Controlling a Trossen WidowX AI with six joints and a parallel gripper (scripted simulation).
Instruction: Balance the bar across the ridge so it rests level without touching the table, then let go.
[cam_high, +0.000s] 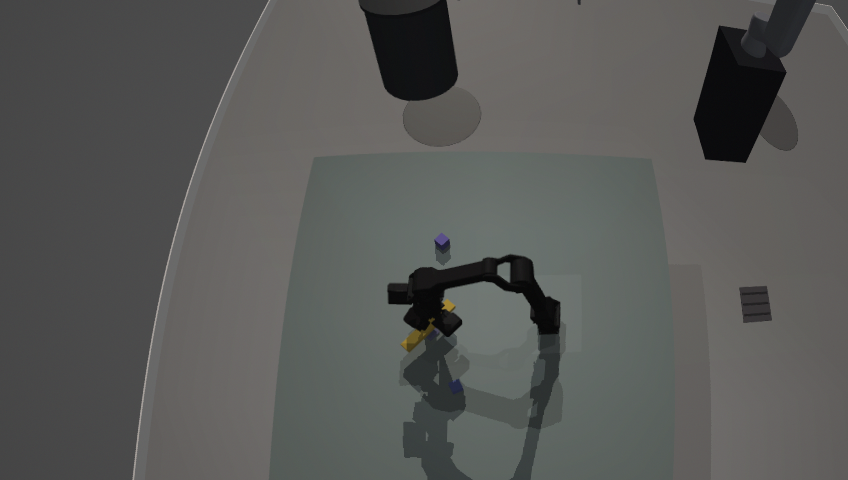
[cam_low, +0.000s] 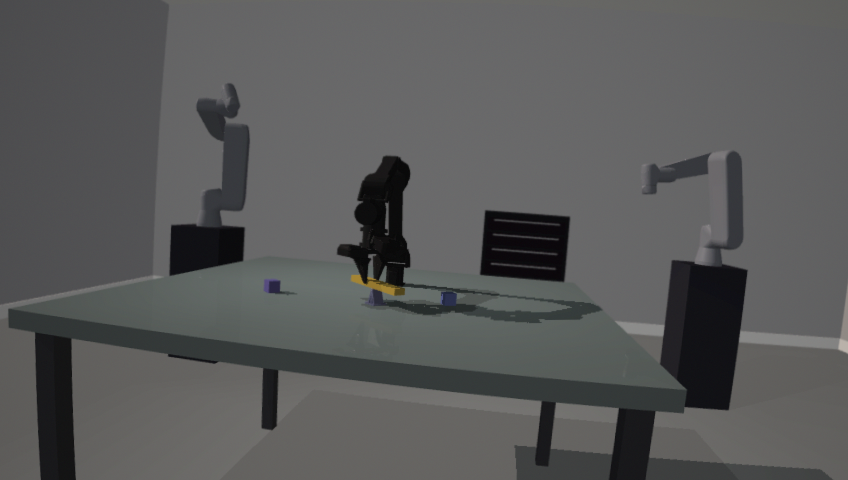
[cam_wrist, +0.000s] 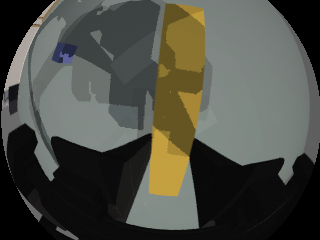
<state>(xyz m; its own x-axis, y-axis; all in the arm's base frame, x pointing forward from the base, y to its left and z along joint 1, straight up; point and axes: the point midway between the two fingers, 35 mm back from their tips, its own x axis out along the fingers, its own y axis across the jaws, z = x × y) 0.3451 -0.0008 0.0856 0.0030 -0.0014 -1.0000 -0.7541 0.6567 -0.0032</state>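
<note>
My gripper tip is 2 cm short of the yellow bar and 2 cm to the right of it. From my gripper tip the other things lie so: purple cube (28 cm to the right, 3 cm below).
</note>
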